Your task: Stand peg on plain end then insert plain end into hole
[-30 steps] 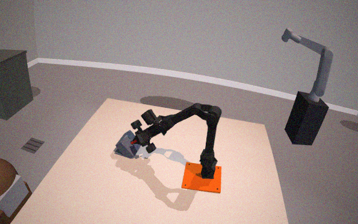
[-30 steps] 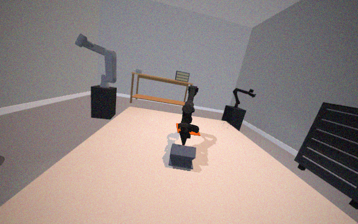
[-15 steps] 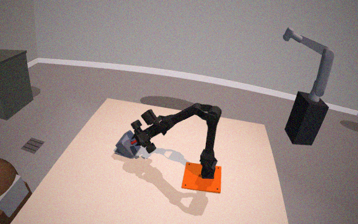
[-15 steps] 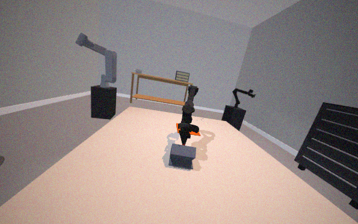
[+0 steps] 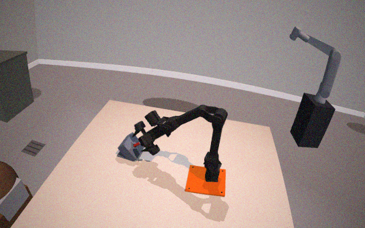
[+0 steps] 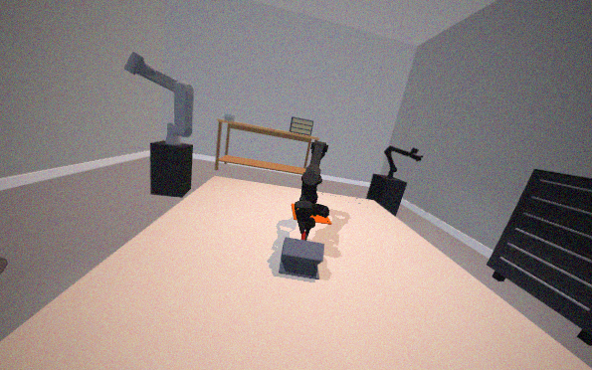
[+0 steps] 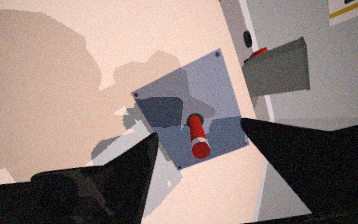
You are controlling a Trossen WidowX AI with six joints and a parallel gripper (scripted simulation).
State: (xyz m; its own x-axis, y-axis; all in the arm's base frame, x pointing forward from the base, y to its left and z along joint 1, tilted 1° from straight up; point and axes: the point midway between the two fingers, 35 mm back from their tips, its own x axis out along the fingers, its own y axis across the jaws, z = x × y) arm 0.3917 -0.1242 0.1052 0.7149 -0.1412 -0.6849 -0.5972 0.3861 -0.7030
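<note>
Right now the red peg is 10 mm behind my gripper tip. Also, from my gripper tip: grey sloped panel (30 mm ahead, 10 mm to the right, 40 mm below).
</note>
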